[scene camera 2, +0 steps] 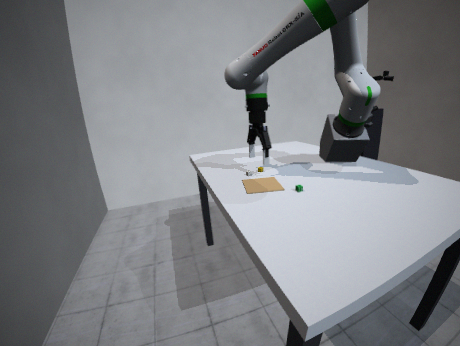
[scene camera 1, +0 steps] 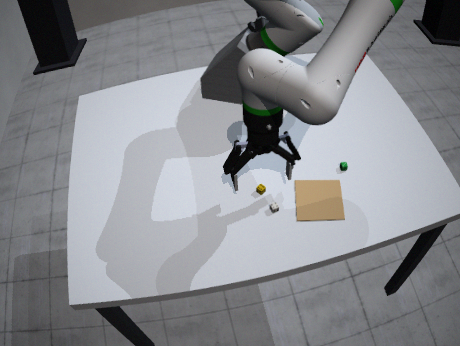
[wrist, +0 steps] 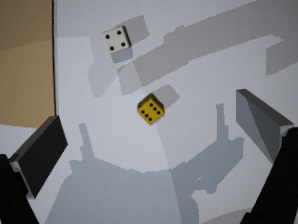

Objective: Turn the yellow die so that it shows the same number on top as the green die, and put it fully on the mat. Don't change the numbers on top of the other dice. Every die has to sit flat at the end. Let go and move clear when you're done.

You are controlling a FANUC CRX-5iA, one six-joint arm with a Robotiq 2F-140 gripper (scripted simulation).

Path:
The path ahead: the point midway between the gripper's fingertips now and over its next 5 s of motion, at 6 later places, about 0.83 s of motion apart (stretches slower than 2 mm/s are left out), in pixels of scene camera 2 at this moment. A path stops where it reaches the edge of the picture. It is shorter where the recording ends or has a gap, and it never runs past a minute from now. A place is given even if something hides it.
The gripper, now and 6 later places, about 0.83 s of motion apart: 258,160; 248,163; 250,164; 282,173; 297,177; 298,153; 279,148

